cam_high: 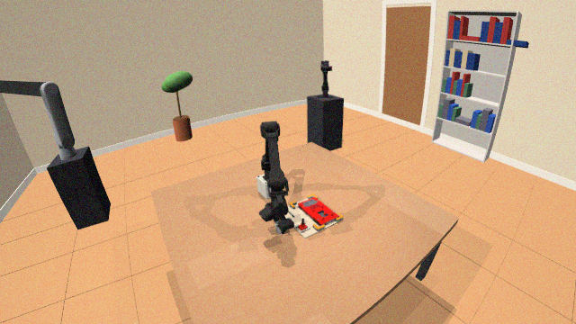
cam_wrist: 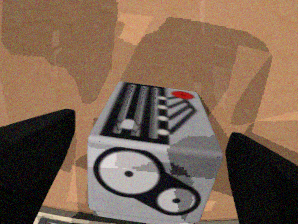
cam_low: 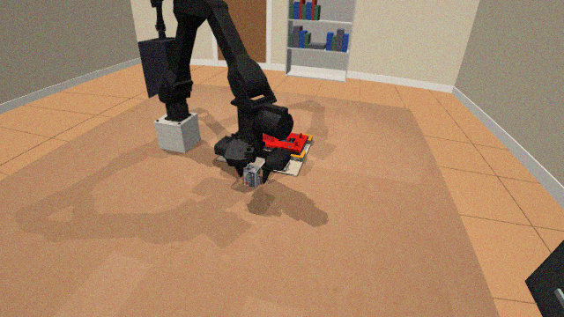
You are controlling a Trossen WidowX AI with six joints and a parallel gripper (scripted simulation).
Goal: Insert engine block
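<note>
Right now the grey engine block is 10 mm above my gripper tip.
</note>
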